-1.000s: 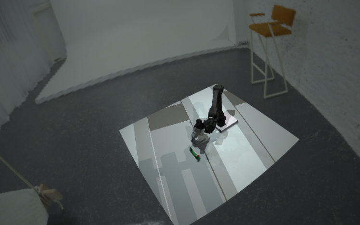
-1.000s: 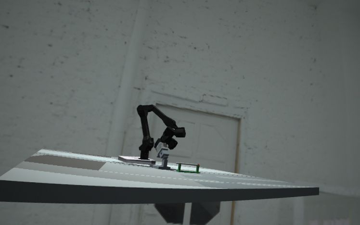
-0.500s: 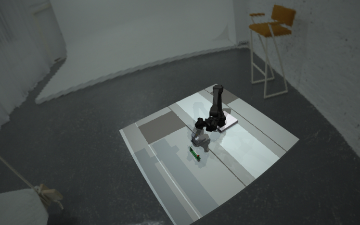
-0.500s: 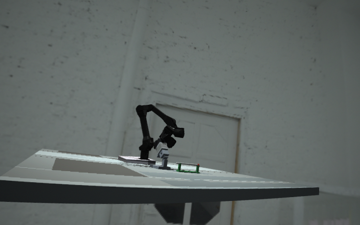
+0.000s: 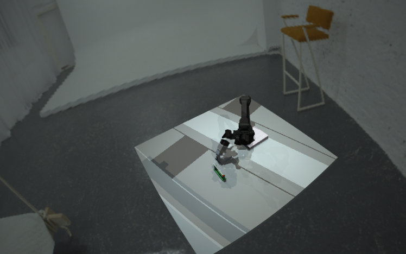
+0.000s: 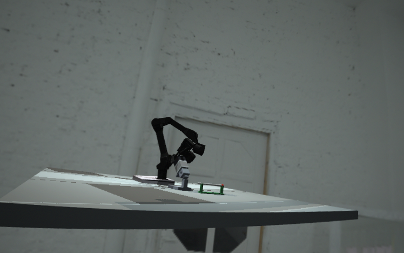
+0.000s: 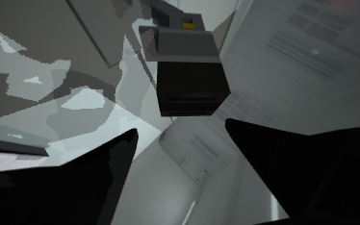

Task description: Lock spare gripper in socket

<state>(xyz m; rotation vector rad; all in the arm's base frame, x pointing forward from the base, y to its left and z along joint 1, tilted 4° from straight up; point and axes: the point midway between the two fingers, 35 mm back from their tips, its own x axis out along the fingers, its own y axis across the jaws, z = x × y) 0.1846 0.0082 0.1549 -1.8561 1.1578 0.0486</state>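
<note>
My gripper tip is 170 mm short of the green cradle, 150 mm to the right of it and 140 mm above it. Round my gripper tip: spare gripper: 50 mm ahead, 40 mm below, 20 mm to the left; then grey mount stand: 110 mm below, 70 mm ahead, 30 mm to the left.
</note>
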